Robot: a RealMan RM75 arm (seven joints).
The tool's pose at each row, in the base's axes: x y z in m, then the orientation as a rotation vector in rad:
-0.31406, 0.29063, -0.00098, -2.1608, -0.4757, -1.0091
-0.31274, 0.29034, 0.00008, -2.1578, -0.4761, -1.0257
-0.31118, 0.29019, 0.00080, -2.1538, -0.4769, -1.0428
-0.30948, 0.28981, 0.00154, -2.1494, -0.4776, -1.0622
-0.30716, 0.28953, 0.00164, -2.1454, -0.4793, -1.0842
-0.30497, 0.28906, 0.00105, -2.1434, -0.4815, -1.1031
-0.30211, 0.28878, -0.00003, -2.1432, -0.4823, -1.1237
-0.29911, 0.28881, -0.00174, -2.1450, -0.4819, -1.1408
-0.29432, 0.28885, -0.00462, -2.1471, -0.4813, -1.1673
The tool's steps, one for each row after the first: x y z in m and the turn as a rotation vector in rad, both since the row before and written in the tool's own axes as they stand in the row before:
0.00164, 0.00050, 0.00000, -0.0043, 0.0108, -0.0064
0.00153, 0.00070, 0.00040, -0.0036, 0.0114, -0.0068
0.00161, 0.00094, 0.00032, -0.0044, 0.0129, -0.0076
0.00146, 0.00151, 0.00103, -0.0057, 0.0138, -0.0095
0.00079, 0.00185, 0.00115, -0.0061, 0.0110, -0.0089
0.00075, 0.00230, 0.00189, -0.0086, 0.0115, -0.0089
0.00027, 0.00239, 0.00247, -0.0090, 0.0088, -0.0070
0.00025, 0.00385, 0.00404, -0.0135, 0.0139, -0.0108

